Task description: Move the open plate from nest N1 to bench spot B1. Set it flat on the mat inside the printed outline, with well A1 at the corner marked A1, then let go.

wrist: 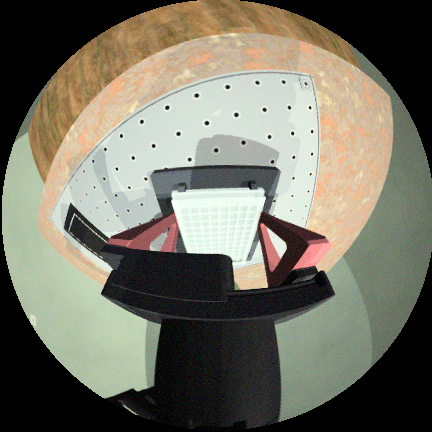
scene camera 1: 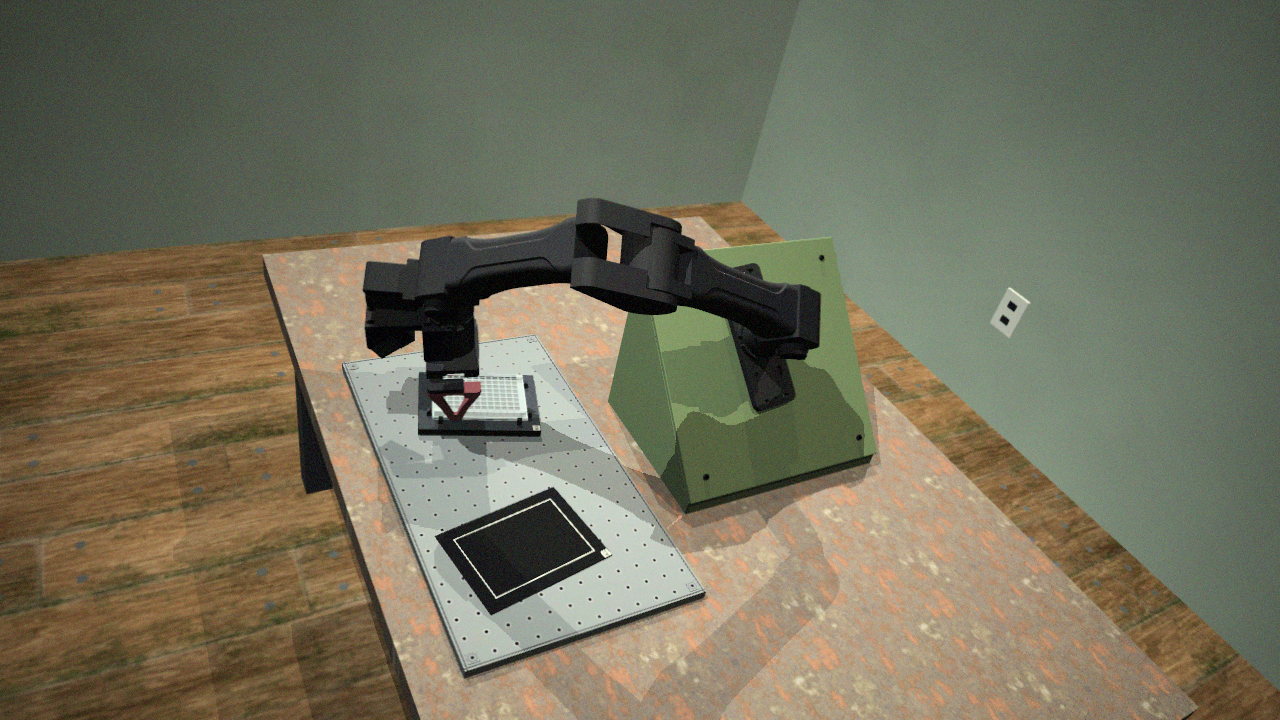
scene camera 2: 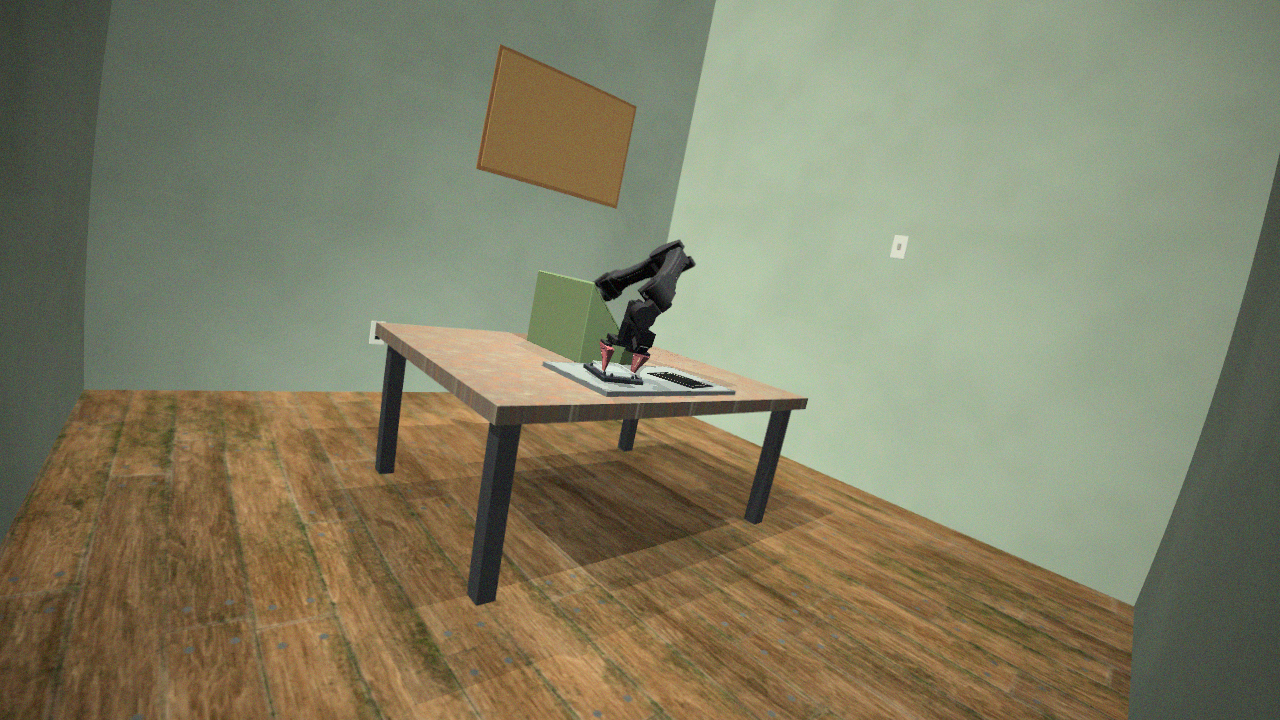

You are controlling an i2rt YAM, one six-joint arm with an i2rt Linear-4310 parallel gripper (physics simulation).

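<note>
The white open plate lies flat in the dark nest N1. My gripper points down over it, with its red fingertips against the plate's two long sides; it is shut on the plate, low in the nest. One fingertip is hidden behind the plate in scene camera 1. The black mat of spot B1 lies nearer scene camera 1, with a white printed outline. A small white corner tag sits at its right corner; its lettering is too small to read.
Nest and mat stand on a light perforated board on the speckled table. A green wedge-shaped block carries the arm's base beside the board. The arm arches over the gap between them.
</note>
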